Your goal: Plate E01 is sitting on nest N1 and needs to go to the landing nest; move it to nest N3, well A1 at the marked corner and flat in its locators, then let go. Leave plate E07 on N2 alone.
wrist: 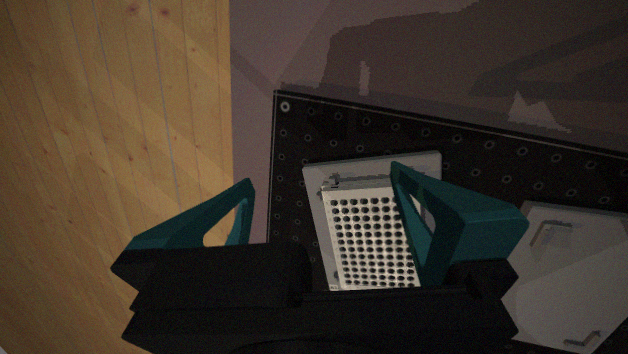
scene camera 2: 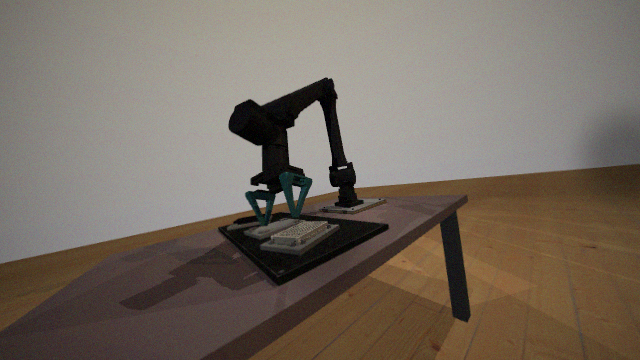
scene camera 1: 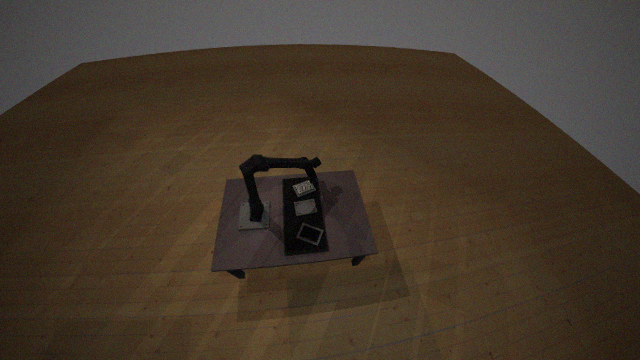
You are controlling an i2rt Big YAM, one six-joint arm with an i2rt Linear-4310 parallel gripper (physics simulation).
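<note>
A white welled plate [scene camera 1: 304, 188] [scene camera 2: 301, 233] [wrist: 372, 240] sits on a light grey nest [scene camera 2: 285, 249] [wrist: 316, 200] at one end of the board. A bare light nest [scene camera 1: 305, 207] [wrist: 575, 265] with corner locators is in the middle. At the other end, a light rim [scene camera 1: 300, 234] surrounds a dark area, perhaps a dark plate. I cannot read labels, so I cannot tell which is E01 or E07, nor the marked corners. My gripper [scene camera 2: 280, 220] [wrist: 318, 177] is open and empty above the board; in the wrist view its right finger overlaps the white plate's right edge, and its left finger is off to the left.
The black perforated board [scene camera 1: 292, 245] [scene camera 2: 350, 237] [wrist: 295, 120] lies on the purplish table [scene camera 1: 345, 220] [scene camera 2: 125, 270] [wrist: 250, 125]. The arm's base plate [scene camera 1: 245, 223] [scene camera 2: 374, 203] is on the table beside the board. In the wrist view, the table's edge runs left of the board, with wooden floor beyond.
</note>
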